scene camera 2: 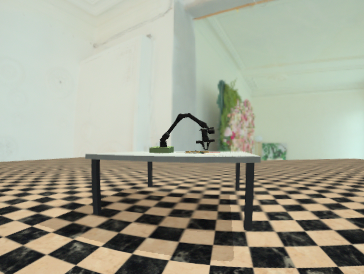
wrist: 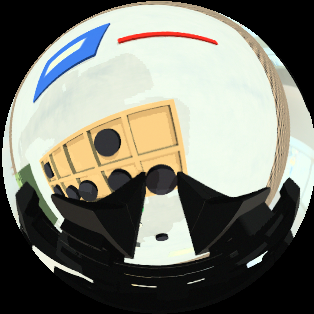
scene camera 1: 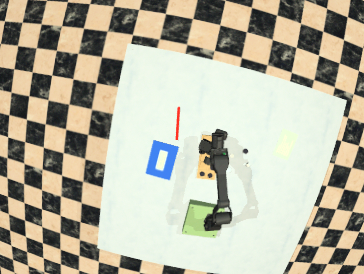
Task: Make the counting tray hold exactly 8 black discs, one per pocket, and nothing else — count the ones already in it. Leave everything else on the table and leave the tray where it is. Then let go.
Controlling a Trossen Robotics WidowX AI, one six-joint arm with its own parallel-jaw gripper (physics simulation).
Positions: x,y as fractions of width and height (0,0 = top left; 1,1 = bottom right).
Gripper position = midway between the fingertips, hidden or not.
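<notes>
There's a tan counting tray (wrist: 0.48,0.43) to be seen here, and the gripper (wrist: 0.51,0.56) is visible too.
</notes>
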